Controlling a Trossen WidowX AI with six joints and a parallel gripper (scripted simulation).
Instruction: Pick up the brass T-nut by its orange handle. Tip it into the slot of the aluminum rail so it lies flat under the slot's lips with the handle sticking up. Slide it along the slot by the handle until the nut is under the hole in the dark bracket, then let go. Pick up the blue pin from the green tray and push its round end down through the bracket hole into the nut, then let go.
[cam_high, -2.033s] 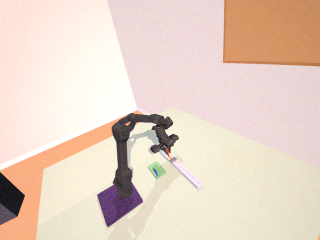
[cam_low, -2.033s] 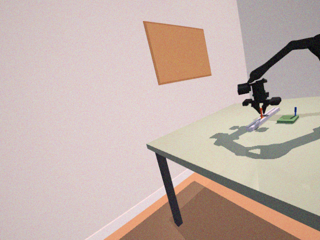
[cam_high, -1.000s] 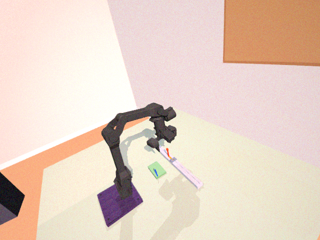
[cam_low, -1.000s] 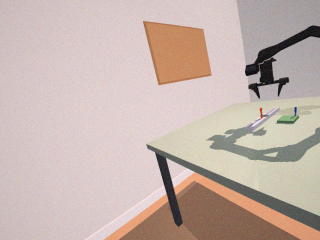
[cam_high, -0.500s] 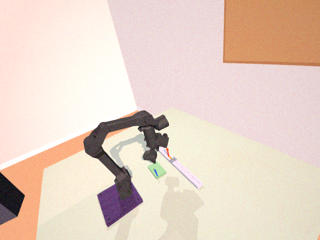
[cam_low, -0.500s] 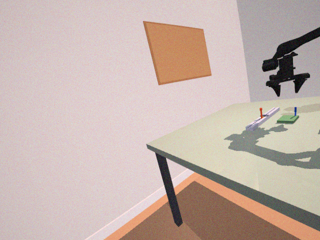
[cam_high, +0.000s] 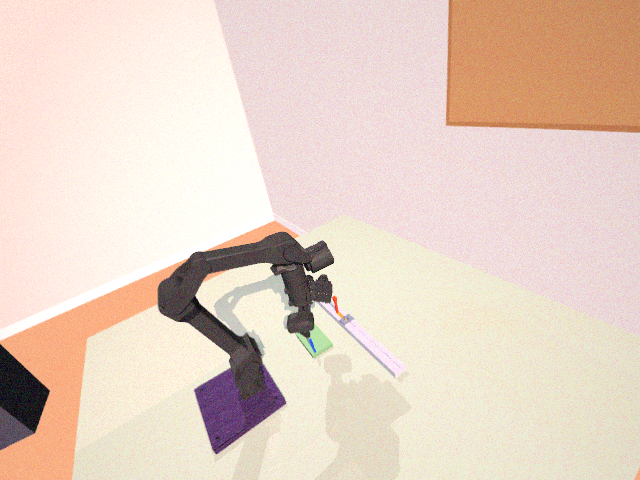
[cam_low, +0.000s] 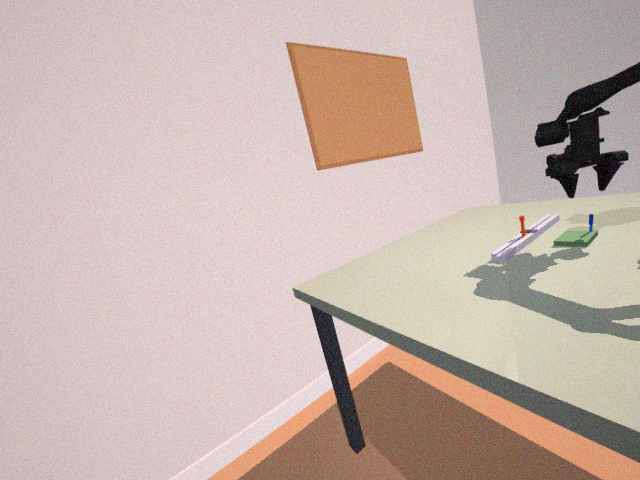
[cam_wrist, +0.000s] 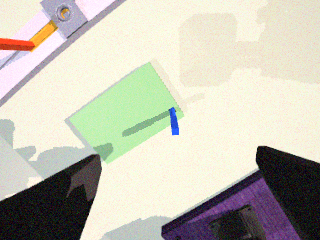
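My gripper tip is now 100 mm above the blue pin and 10 mm past it. Round my gripper tip: aluminum rail: 140 mm ahead, 110 mm below, 40 mm to the left; green tray: 120 mm below, 20 mm to the left, 10 mm ahead; brass T-nut: 130 mm ahead, 80 mm below, 60 mm to the left.
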